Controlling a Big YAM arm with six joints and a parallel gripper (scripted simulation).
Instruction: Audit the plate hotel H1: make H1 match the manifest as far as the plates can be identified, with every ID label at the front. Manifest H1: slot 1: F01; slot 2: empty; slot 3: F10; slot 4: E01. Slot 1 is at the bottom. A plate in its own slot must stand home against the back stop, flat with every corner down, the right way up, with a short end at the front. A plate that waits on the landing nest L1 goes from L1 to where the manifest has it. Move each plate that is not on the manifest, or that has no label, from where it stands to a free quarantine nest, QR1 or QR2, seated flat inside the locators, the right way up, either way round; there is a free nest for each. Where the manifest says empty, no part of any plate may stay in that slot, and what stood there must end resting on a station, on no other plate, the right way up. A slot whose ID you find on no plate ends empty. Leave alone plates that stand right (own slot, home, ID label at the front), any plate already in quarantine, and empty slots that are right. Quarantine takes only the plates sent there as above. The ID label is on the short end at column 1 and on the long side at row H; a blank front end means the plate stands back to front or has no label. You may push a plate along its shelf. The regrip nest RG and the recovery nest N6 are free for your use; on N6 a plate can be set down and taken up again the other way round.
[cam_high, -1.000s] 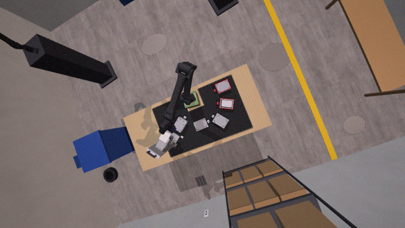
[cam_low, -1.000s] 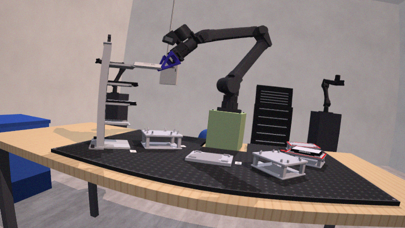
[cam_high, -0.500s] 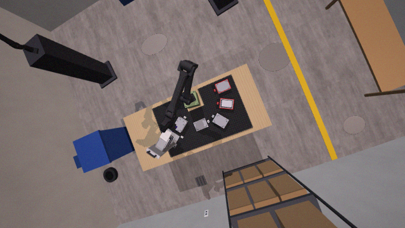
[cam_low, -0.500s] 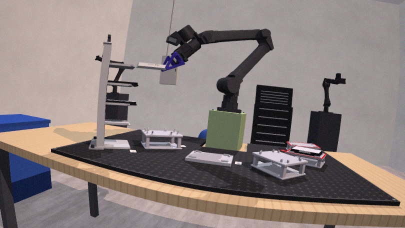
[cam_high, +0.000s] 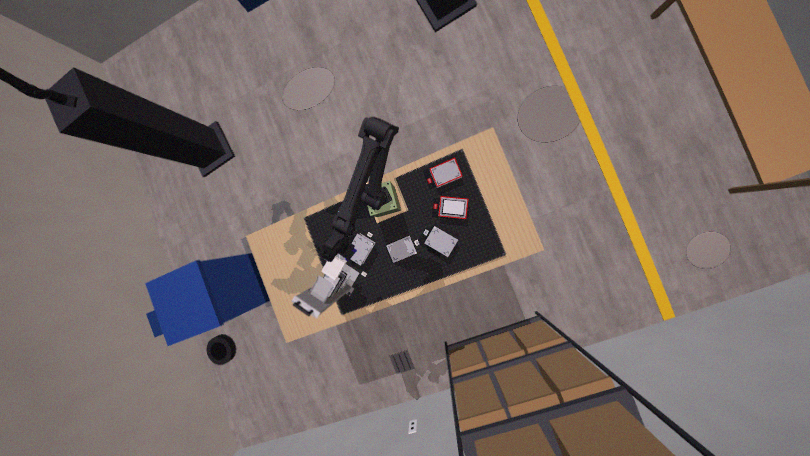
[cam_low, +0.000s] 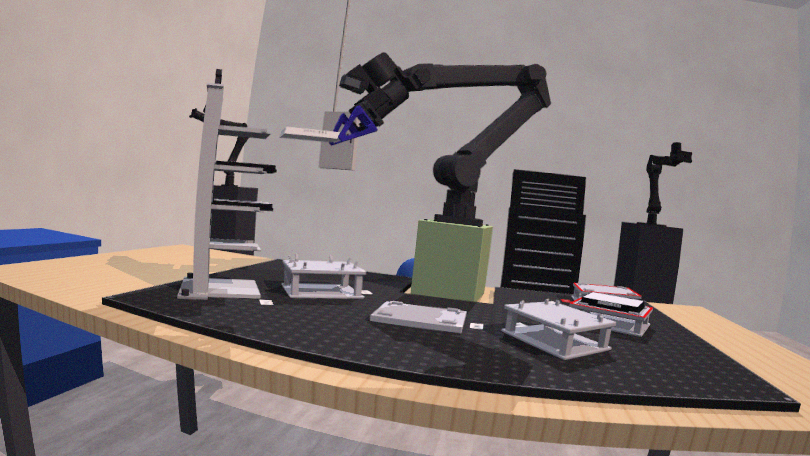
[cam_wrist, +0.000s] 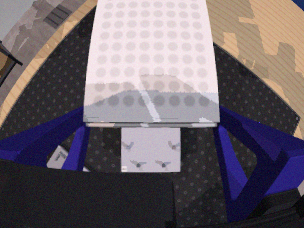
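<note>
Right now my hand is 5 cm to the left of the white well plate and 3 cm short of it. Round my hand: RG label: 34 cm below, 8 cm to the left, 5 cm behind; plate hotel H1: 24 cm to the right, 14 cm ahead, 13 cm below; regrip nest RG: 28 cm below, 1 cm to the right, 1 cm ahead.
</note>
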